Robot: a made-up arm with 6 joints. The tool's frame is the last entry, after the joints.
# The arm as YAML. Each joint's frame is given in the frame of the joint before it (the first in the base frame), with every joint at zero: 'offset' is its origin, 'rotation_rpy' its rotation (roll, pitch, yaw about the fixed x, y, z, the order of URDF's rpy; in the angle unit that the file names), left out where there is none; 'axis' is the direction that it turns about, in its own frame. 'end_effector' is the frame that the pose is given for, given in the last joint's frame.
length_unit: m
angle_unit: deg
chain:
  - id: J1
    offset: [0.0, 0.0, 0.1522]
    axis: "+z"
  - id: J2
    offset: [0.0, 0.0, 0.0]
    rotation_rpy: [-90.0, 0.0, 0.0]
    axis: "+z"
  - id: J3
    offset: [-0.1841, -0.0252, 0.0]
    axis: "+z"
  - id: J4
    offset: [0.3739, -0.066, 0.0]
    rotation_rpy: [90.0, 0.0, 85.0]
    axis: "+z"
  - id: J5
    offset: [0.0, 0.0, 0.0]
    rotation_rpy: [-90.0, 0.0, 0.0]
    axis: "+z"
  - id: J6
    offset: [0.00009, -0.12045, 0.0]
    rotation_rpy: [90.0, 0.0, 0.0]
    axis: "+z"
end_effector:
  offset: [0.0, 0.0, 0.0]
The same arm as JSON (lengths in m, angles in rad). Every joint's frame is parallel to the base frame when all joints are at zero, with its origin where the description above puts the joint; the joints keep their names.
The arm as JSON. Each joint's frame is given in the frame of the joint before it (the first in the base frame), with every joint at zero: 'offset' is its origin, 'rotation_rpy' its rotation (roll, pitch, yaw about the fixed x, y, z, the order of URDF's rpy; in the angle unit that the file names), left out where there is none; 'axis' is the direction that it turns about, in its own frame. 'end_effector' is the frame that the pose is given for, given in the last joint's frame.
{"length_unit": "m", "angle_unit": "rad", "chain": [{"id": "J1", "offset": [0.0, 0.0, 0.1522], "axis": "+z"}, {"id": "J2", "offset": [0.0, 0.0, 0.0], "axis": "+y"}, {"id": "J3", "offset": [-0.1841, 0.0, 0.0252], "axis": "+y"}, {"id": "J4", "offset": [0.3739, 0.0, 0.066], "axis": [0.996191, 0.0, 0.087199]}, {"id": "J5", "offset": [0.0, 0.0, 0.0], "axis": "+y"}, {"id": "J6", "offset": [0.12, 0.0, 0.0104], "axis": [0.996191, 0.0, 0.087199]}], "end_effector": {"offset": [0.0, 0.0, 0.0], "rotation_rpy": [0.0, 1.4835, 0.0]}}
